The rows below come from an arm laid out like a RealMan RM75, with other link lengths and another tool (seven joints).
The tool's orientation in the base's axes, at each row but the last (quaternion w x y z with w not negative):
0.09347 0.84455 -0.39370 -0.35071
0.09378 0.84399 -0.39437 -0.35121
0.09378 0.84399 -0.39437 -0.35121
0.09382 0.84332 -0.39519 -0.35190
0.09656 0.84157 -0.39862 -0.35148
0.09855 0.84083 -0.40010 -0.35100
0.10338 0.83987 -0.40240 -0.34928
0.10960 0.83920 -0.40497 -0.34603
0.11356 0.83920 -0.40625 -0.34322
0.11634 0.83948 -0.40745 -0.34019
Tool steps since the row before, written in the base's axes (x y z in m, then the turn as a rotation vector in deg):
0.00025 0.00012 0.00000 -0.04 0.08 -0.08
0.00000 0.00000 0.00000 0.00 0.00 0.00
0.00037 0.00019 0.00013 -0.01 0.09 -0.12
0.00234 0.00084 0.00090 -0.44 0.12 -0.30
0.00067 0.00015 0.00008 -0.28 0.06 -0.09
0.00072 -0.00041 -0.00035 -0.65 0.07 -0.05
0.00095 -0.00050 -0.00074 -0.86 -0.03 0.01
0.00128 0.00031 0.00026 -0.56 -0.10 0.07
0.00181 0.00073 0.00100 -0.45 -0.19 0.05
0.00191 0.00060 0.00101 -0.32 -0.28 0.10
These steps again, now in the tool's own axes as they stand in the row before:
0.00002 -0.00023 -0.00015 -0.03 -0.06 0.10
0.00000 0.00000 0.00000 0.00 0.00 0.00
-0.00004 -0.00029 -0.00032 -0.01 -0.11 0.11
-0.00005 -0.00158 -0.00212 -0.13 0.05 0.53
0.00014 -0.00047 -0.00049 -0.12 0.09 0.26
0.00080 -0.00032 -0.00027 -0.31 0.32 0.48
0.00116 -0.00058 -0.00015 -0.35 0.54 0.57
0.00019 -0.00085 -0.00102 -0.20 0.44 0.31
-0.00025 -0.00109 -0.00188 -0.08 0.42 0.25
-0.00011 -0.00106 -0.00197 0.03 0.42 0.12

